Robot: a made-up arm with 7 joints. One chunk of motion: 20 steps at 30 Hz.
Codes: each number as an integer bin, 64 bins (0 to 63) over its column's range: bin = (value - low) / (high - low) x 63, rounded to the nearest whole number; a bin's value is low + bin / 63 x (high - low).
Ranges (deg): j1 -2..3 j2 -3..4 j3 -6..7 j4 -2..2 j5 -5..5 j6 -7..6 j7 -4..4
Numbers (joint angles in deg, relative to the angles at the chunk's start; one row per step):
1: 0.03 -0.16 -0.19 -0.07 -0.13 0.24 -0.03
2: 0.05 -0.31 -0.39 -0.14 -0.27 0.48 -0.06
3: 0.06 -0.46 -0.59 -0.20 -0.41 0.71 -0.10
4: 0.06 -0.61 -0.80 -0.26 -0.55 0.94 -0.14
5: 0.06 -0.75 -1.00 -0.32 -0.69 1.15 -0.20
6: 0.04 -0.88 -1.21 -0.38 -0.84 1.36 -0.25
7: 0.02 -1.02 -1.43 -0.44 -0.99 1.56 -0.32
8: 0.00 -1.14 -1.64 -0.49 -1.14 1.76 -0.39
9: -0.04 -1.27 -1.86 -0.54 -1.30 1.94 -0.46
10: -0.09 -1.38 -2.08 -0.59 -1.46 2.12 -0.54
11: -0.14 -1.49 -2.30 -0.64 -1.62 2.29 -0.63
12: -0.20 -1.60 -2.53 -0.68 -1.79 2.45 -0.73
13: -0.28 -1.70 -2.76 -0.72 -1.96 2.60 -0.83
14: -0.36 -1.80 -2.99 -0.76 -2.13 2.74 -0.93
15: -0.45 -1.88 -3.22 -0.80 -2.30 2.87 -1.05
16: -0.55 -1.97 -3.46 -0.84 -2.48 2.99 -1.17
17: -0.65 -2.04 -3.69 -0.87 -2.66 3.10 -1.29
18: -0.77 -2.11 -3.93 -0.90 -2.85 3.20 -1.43
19: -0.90 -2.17 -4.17 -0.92 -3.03 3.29 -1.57
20: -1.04 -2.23 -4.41 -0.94 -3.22 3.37 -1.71
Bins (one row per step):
1: 26 26 28 30 31 35 31
2: 26 24 27 29 30 36 31
3: 26 23 26 28 29 37 31
4: 26 22 25 27 28 38 30
5: 26 20 24 26 27 39 30
6: 26 19 23 26 26 41 30
7: 25 18 22 25 25 41 29
8: 25 17 21 24 24 42 28
9: 25 16 20 23 23 43 28
10: 24 15 19 22 22 44 27
11: 23 14 18 21 21 45 27
12: 23 13 17 21 20 46 26
13: 22 12 16 20 19 47 25
14: 21 11 15 20 18 47 24
15: 20 10 13 19 17 48 23
16: 18 9 12 18 16 48 22
17: 17 9 11 18 15 49 21
18: 15 8 10 17 14 49 20
19: 14 7 9 17 12 50 19
20: 12 7 8 17 11 50 18

